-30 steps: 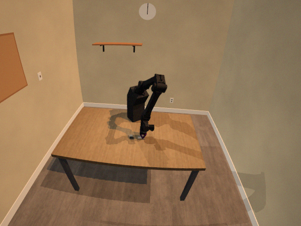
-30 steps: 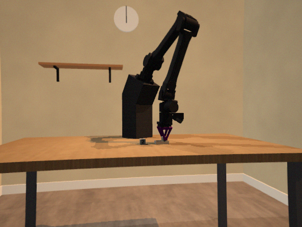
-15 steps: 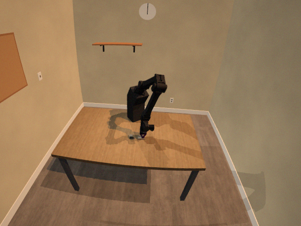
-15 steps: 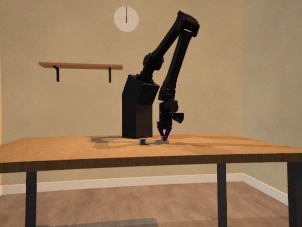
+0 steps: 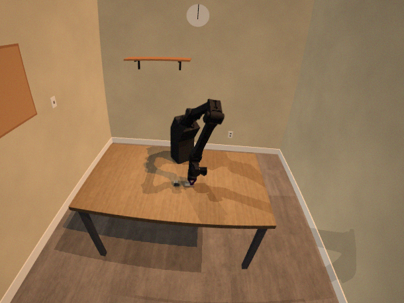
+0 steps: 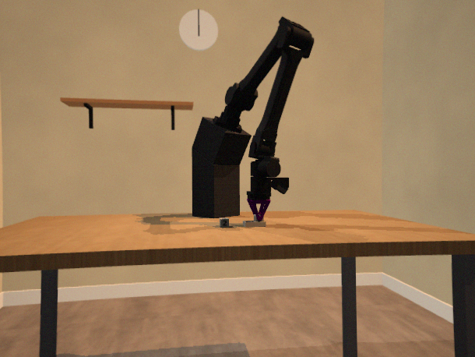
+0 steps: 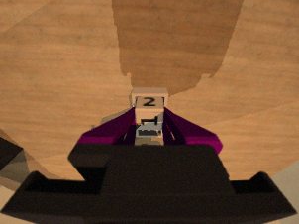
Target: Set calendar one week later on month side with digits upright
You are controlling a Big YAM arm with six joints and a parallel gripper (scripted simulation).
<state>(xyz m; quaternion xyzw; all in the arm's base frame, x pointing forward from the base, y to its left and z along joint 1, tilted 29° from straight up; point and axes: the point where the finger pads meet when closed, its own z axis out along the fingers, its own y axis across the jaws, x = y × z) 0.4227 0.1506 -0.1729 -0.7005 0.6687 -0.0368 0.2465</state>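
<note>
My gripper is now 2 cm to the left of the tray and 2 cm above it.
</note>
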